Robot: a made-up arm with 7 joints.
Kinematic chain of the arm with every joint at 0, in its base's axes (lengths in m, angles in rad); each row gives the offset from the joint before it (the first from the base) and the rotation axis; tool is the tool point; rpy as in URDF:
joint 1: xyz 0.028 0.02 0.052 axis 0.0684 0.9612 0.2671
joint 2: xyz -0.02 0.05 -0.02 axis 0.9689 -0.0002 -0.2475
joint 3: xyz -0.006 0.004 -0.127 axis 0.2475 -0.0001 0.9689
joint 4: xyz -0.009 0.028 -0.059 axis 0.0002 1 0
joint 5: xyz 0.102 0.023 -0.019 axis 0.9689 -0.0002 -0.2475
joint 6: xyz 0.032 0.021 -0.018 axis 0.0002 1 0
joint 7: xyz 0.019 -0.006 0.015 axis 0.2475 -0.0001 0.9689
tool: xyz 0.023 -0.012 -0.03 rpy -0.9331 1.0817 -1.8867
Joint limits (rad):
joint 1: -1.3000..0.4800
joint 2: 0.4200..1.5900
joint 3: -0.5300..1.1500
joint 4: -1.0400..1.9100
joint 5: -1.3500..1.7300
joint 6: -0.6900..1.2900
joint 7: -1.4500..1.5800
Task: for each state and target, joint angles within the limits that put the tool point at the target. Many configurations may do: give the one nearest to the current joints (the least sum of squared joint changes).
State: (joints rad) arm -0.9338 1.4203 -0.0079 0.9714 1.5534 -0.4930 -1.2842
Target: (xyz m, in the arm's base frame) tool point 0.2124 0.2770 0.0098
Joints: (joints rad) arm -0.2913 1.1958 -0.0188 0.1391 1.5608 -0.5148 -1.4500
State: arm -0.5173 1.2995 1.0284 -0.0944 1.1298 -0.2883 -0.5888
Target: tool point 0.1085 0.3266 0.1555
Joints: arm -0.5456 1.3160 1.0019 0.2266 1.1345 -0.2368 -0.5609
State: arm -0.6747 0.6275 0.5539 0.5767 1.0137 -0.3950 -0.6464
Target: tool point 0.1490 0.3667 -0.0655
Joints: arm -0.3744 0.8379 0.7909 0.6841 1.0368 -0.3399 -0.6535
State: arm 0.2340 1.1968 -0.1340 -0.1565 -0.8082 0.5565 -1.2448
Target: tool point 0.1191 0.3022 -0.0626
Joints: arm 0.3150 1.3305 0.0178 0.2564 -0.7312 0.5612 -1.2010
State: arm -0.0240 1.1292 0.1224 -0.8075 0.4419 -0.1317 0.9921
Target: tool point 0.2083 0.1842 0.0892
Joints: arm -0.2393 1.2470 0.0818 -0.4540 0.3767 -0.0446 0.9640
